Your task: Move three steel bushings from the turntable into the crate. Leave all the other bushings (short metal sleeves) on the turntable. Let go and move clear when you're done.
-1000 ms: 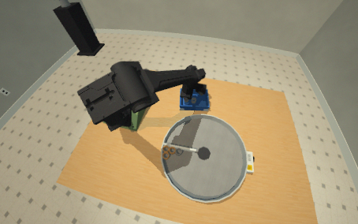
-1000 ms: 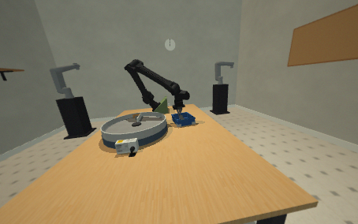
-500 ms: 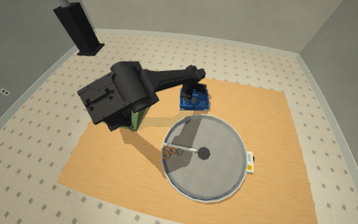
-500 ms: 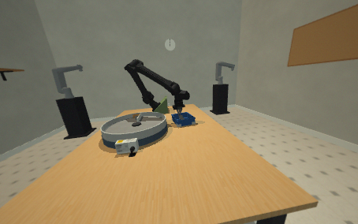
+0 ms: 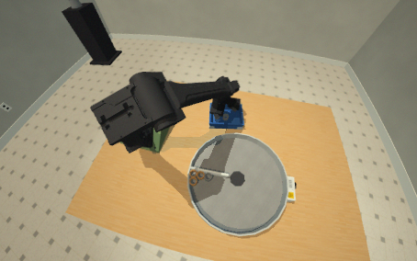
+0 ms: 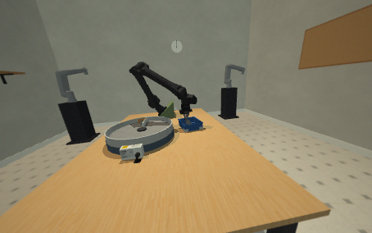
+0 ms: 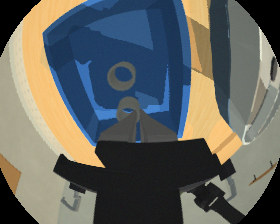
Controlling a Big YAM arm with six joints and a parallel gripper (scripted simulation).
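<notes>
My gripper is now 50 mm short of the blue crate, 20 mm to the right of it and 10 mm above it. The rest, counted from my hand: grey turntable: 130 mm ahead, 330 mm to the right, 20 mm above.
</notes>
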